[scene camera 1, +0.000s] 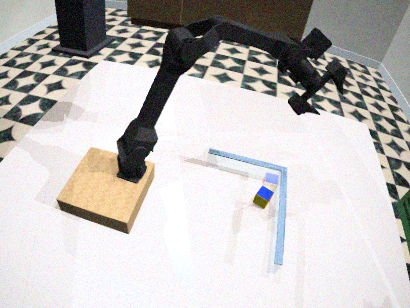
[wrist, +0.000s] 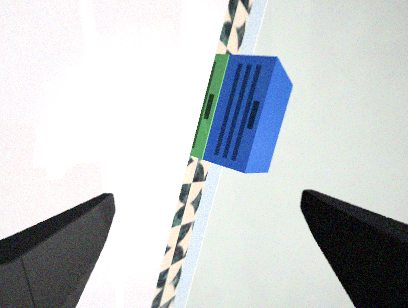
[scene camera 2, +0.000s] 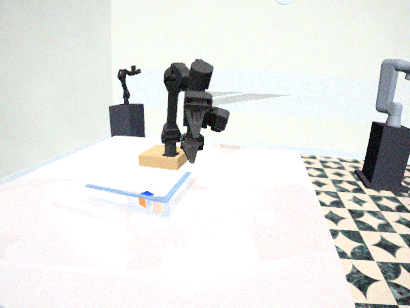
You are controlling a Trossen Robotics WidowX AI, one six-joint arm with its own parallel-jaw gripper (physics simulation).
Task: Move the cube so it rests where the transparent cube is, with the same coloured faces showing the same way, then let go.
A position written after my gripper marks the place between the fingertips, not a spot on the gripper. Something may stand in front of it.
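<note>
Looking through scene camera 2, I see my gripper (scene camera 2: 193, 151), open and holding nothing, and the view takes in a light blue L-shaped rail (scene camera 2: 150, 205) as well. The rail (scene camera 1: 216, 159) is also there in scene camera 1, and so is my gripper (scene camera 1: 330, 104). The wrist view shows me the gripper (wrist: 209, 199) too.
</note>
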